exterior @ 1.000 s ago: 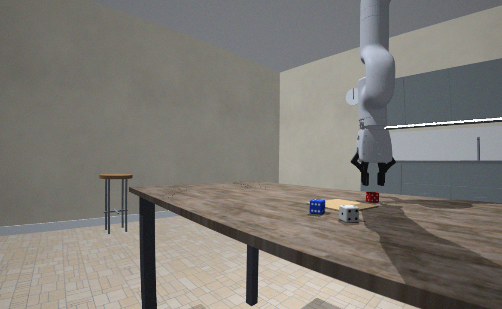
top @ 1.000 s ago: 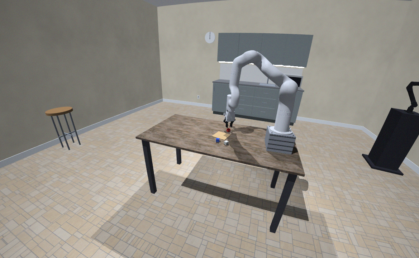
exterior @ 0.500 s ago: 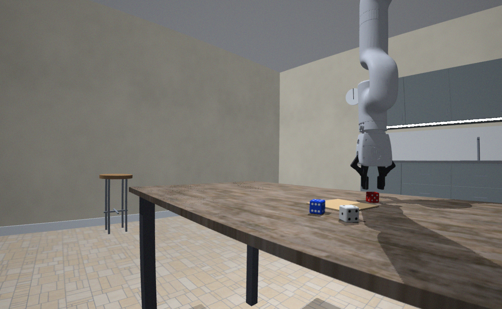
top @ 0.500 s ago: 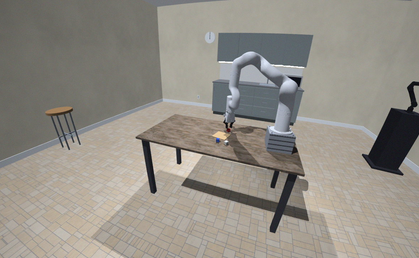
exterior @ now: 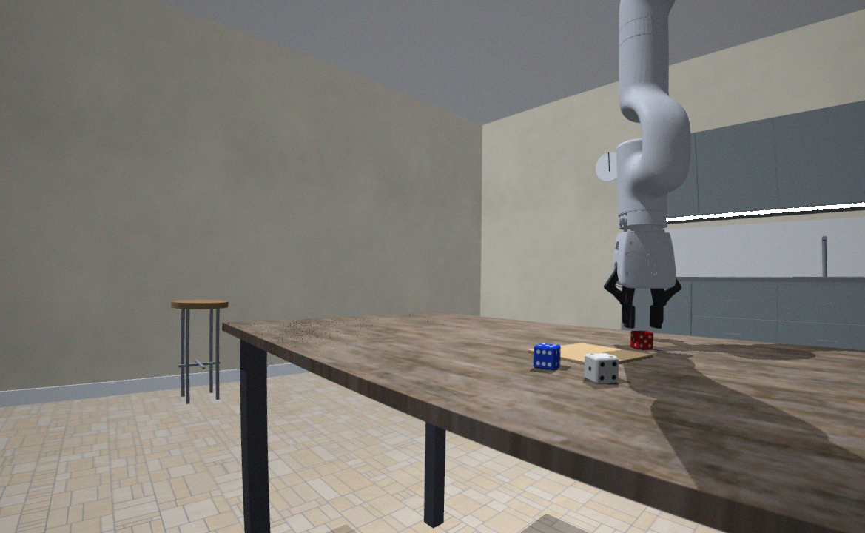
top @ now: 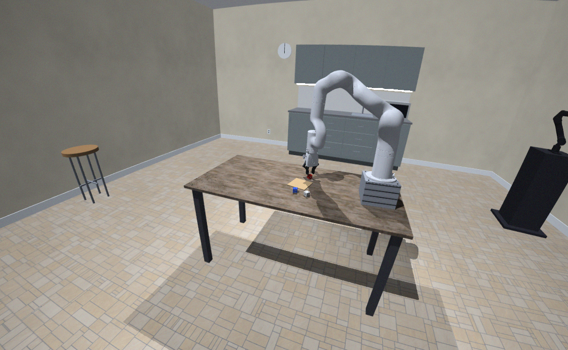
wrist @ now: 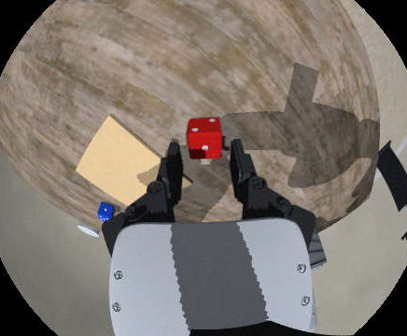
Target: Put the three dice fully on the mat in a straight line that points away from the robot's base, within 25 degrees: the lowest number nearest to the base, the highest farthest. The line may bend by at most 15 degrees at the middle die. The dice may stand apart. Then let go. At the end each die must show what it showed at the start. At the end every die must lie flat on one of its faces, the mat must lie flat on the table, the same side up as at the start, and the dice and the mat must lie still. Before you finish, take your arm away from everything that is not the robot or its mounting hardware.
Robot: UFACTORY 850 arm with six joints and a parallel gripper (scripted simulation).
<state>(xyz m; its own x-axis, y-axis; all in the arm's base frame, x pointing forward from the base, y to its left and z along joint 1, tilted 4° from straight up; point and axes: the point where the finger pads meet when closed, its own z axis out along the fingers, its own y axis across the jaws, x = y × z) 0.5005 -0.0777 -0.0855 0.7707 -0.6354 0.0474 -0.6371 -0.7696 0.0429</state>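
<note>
The red die is 40 mm below my hand. Also, from my hand: tan mat 130 mm to the left, 50 mm below, 30 mm ahead; then blue die 260 mm to the left, 40 mm below, 10 mm ahead; then white die 270 mm to the left, 80 mm behind, 40 mm below.
</note>
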